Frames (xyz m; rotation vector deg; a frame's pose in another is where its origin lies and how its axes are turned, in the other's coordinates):
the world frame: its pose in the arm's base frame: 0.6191 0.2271 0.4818 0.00 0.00 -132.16
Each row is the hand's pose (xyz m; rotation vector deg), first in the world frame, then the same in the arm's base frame.
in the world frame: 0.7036 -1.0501 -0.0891 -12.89 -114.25 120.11
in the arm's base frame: -0.6316 0.4104 0.3927 -83.44 -26.28 23.13
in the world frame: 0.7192 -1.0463 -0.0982 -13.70 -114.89 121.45
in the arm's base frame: -0.6392 0.3963 0.3836 -83.61 -25.75 24.78
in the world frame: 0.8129 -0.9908 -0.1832 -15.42 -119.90 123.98
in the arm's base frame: -0.6610 0.2895 0.2986 -85.99 -25.62 30.29
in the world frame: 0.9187 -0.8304 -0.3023 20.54 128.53 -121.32
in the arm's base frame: -0.6131 0.1035 0.1795 -93.30 -24.72 38.65
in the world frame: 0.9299 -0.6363 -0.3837 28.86 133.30 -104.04
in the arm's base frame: -0.4767 -0.0351 0.0981 -106.52 -22.07 42.90
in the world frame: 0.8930 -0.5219 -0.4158 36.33 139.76 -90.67
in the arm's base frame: -0.3672 -0.0846 0.0660 -117.93 -19.41 41.14
